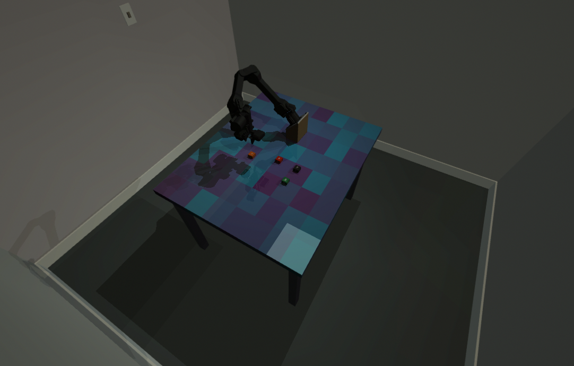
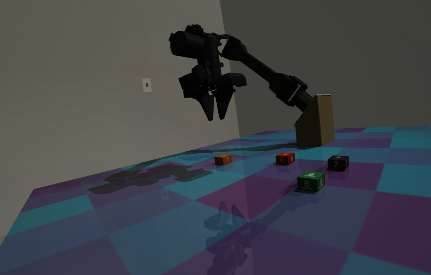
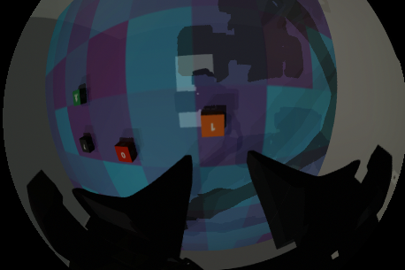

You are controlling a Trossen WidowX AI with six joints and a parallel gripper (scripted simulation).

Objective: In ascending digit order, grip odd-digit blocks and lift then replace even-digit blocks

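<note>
The green block is 270 mm to the left of my gripper tip, 100 mm below it and 50 mm ahead of it. Also, from my gripper tip: orange block (100 mm below, 10 mm behind); black block (280 mm to the left, 100 mm below, 60 mm behind); red block (150 mm to the left, 100 mm below, 60 mm behind).
</note>
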